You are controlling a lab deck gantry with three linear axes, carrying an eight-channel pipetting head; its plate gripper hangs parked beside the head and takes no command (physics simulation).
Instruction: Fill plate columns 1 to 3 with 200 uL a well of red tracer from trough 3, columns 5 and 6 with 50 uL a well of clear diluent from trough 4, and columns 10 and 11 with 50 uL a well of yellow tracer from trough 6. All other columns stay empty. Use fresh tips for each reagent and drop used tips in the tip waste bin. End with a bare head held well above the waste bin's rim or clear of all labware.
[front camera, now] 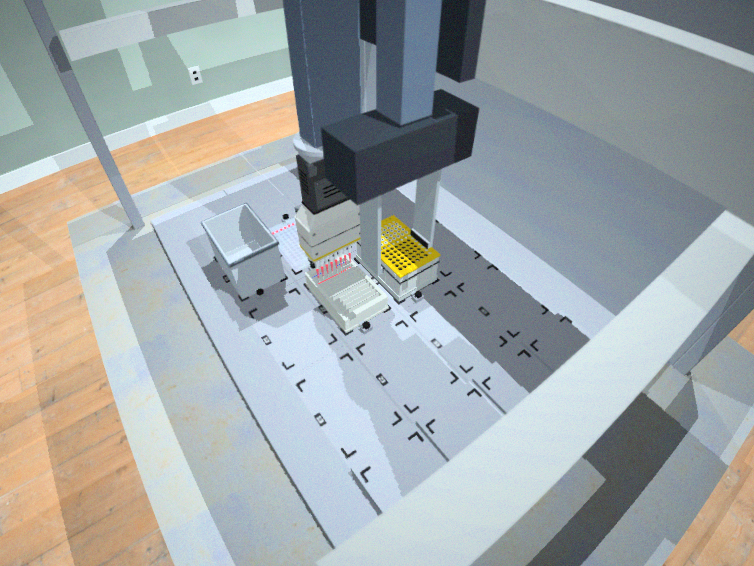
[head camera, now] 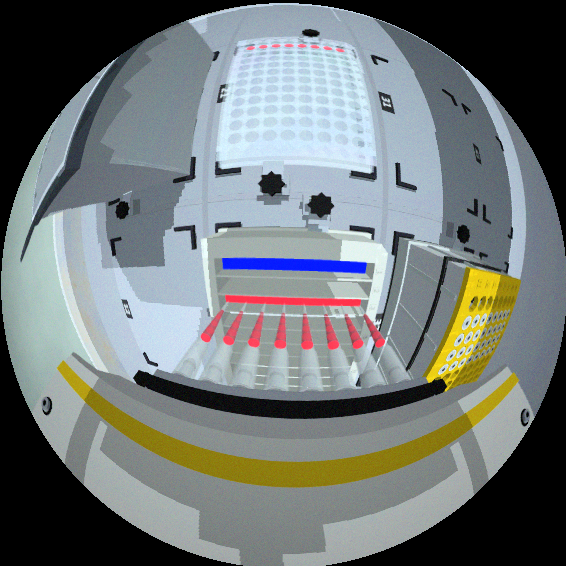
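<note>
The pipetting head (front camera: pixel 328 231) (head camera: pixel 285 448) carries eight tips (front camera: pixel 333 265) (head camera: pixel 307 329) with red liquid. Their narrow ends are at the red trough (head camera: pixel 293 300) of the white reservoir block (front camera: pixel 365 315) (head camera: pixel 295 240); whether they dip in cannot be told. A blue strip (head camera: pixel 294 265) fills another trough. The clear plate (front camera: pixel 289 243) (head camera: pixel 295 98) shows red wells (front camera: pixel 283 229) (head camera: pixel 288 45) in its column farthest from the head; its other wells look colourless. The parked plate gripper (front camera: pixel 397 258) is open, its two paddles hanging apart near the yellow tip rack (front camera: pixel 411 252) (head camera: pixel 488 316).
The grey waste bin (front camera: pixel 246 277) (head camera: pixel 79 137) stands left of the reservoir and the plate, its rim raised above the deck. Black knobs (front camera: pixel 366 325) (head camera: pixel 271 183) and corner marks dot the deck. A pale frame beam (front camera: pixel 517 426) crosses the front.
</note>
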